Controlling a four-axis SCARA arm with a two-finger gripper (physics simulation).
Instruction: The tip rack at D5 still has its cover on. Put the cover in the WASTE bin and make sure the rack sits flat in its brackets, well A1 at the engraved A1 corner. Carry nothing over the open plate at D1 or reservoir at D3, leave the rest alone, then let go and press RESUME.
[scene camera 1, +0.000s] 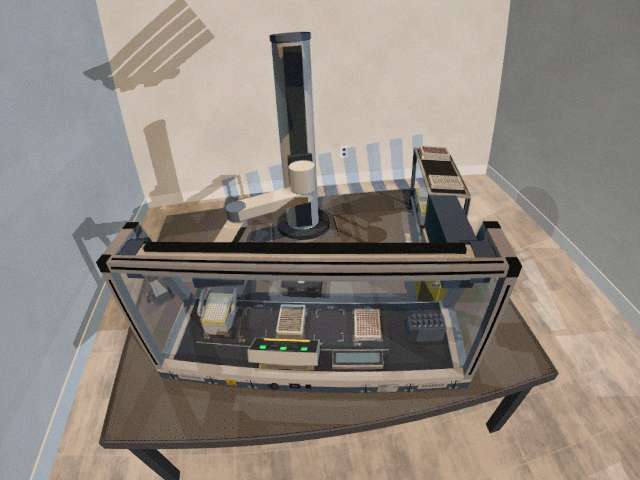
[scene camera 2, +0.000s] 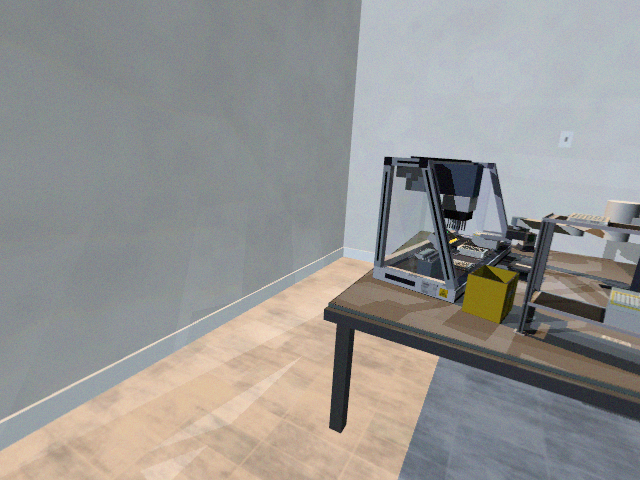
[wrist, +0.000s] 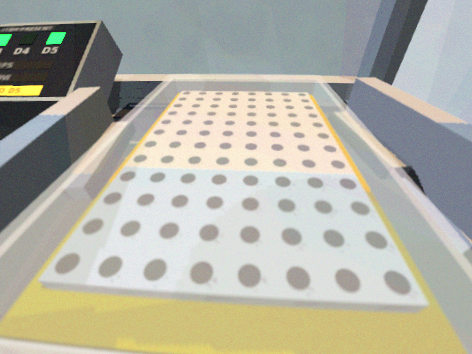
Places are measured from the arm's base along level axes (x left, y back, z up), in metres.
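Pixels of known places: gripper, between the fingertips: (scene camera 1: 216, 313) (scene camera 2: 481, 233) (wrist: 233, 104); arm's base, origin of its link: (scene camera 1: 303, 224).
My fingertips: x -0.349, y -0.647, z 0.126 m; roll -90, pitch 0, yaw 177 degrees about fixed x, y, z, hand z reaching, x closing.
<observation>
For each thing: its top centre in the pictures, then the offset to it from my fingertips. "spot": a spot on its surface instead.
- clear cover, centre of its top: (wrist: 238, 123) (scene camera 2: 487, 233) dx +0.002, dy +0.028, dz +0.004 m
- yellow bin, centre of its top: (scene camera 2: 494, 273) dx +0.798, dy +0.081, dz +0.022 m
- ribbed reservoir, centre of its top: (scene camera 1: 291, 318) (scene camera 2: 472, 248) dx +0.244, dy -0.021, dz -0.036 m
- enclosure's frame bar, a spot on its surface: (scene camera 1: 310, 264) spot: dx +0.304, dy -0.261, dz +0.384 m
- shelf unit, a spot on its surface: (scene camera 2: 540, 263) spot: dx +0.783, dy +0.202, dz +0.079 m
The tip rack (scene camera 1: 215, 327) (wrist: 225, 155) stands at D5, at the left of the deck in scene camera 1. Its yellow edge and rows of holes show through the clear cover (wrist: 345, 125), which is on it. My gripper (scene camera 1: 217, 310) (wrist: 233, 104) has one finger against each long side of the cover and is shut on it. Whether the rack sits flat, and which corner is A1, I cannot tell. The yellow bin (scene camera 1: 431, 290) (scene camera 2: 488, 297) stands outside the enclosure. The display panel (scene camera 1: 283, 356) (wrist: 37, 60) has a green D5 light. A RESUME button cannot be made out.
The ribbed reservoir (scene camera 1: 291, 320) at D3 and the plate (scene camera 1: 367, 324) at D1 stand right of the rack in scene camera 1. A dark tube rack (scene camera 1: 426, 329) is farther right. The enclosure's frame bar (scene camera 1: 310, 264) spans overhead. A shelf unit (scene camera 2: 540, 263) stands beside the bin.
</observation>
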